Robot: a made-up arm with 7 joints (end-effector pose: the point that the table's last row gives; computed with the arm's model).
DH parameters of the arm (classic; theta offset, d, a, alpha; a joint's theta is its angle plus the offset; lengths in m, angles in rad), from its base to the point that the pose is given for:
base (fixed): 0 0.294 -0.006 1.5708
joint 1: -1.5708 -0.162 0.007 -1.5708
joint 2: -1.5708 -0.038 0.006 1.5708
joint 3: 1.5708 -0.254 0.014 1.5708
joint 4: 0 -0.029 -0.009 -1.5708
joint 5: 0 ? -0.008 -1.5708
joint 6: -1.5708 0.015 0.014 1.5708
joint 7: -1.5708 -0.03 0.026 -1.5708
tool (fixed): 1.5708 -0.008 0 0
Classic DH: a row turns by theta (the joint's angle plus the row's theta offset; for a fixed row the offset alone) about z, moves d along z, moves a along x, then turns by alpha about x.
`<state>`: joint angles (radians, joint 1 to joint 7).
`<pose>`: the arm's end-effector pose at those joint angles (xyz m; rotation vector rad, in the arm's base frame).
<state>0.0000 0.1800 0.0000 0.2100 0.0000 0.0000 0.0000</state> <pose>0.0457 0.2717 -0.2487 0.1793 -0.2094 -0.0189</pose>
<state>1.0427 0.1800 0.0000 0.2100 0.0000 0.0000 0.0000</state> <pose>0.4888 0.2717 0.0652 0.1759 -1.2491 0.0778</pose>
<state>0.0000 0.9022 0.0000 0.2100 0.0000 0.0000 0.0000</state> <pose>0.0457 0.5984 -0.0424 0.8988 -0.1955 -0.0947</pose>
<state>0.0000 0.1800 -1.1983 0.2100 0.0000 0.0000 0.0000</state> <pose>0.0054 0.1782 -0.2657 0.0318 -0.0761 -1.2045</pose>
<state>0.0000 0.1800 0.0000 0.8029 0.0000 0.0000 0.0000</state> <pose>0.1963 0.2552 -0.1579 0.1702 -0.8007 -0.0722</pose>
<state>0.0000 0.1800 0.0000 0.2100 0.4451 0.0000 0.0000</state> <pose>0.0482 0.2820 -0.2463 0.1297 -0.2457 0.4234</pose>
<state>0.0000 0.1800 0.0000 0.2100 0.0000 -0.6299 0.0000</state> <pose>0.0331 0.2691 -0.2347 0.1693 -0.8376 -0.0756</pose>
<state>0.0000 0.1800 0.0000 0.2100 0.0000 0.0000 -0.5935</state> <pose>0.0484 0.2828 -0.2598 0.7706 -0.2107 0.0442</pose>
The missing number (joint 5, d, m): -0.308
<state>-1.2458 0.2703 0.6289 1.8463 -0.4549 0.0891 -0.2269</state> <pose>-0.0484 0.3850 0.0619 1.0316 -0.5058 -0.5918</pose>
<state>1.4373 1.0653 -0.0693 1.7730 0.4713 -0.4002 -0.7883</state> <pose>0.1126 0.3280 0.5559 -0.4500 2.5195 -0.5564</pose>
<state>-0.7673 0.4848 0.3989 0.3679 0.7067 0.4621 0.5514</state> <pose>-0.2531 0.4835 -0.0734 0.0061 0.2153 0.9851</pose>
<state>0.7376 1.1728 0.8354 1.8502 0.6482 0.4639 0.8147</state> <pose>-0.0147 0.3947 0.4949 0.5408 -2.3341 -0.7475</pose>
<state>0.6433 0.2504 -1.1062 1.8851 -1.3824 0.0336 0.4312</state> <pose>0.2216 -0.0539 0.1552 1.0732 -1.8737 -2.2211</pose>
